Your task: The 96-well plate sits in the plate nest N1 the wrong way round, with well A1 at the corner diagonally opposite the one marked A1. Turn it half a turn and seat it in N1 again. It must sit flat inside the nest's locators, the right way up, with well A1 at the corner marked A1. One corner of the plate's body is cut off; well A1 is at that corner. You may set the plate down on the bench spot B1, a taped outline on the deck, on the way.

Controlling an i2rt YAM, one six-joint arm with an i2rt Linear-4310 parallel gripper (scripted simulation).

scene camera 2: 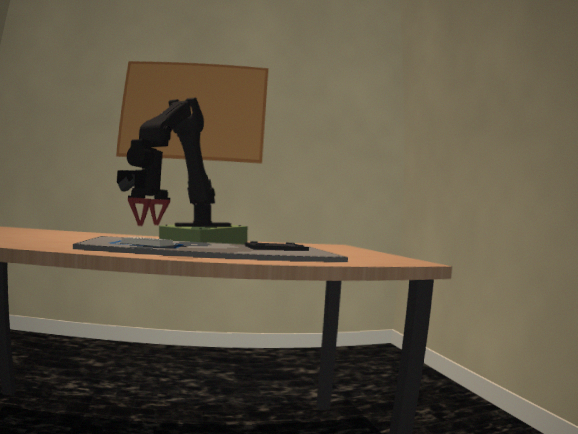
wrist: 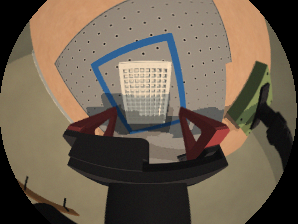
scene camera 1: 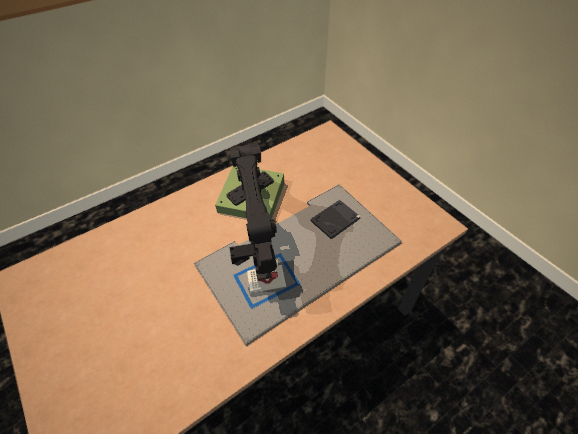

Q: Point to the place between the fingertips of my gripper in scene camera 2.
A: At 148, 225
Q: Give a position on a white 96-well plate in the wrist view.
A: At 151, 108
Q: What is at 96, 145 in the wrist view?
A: My gripper.
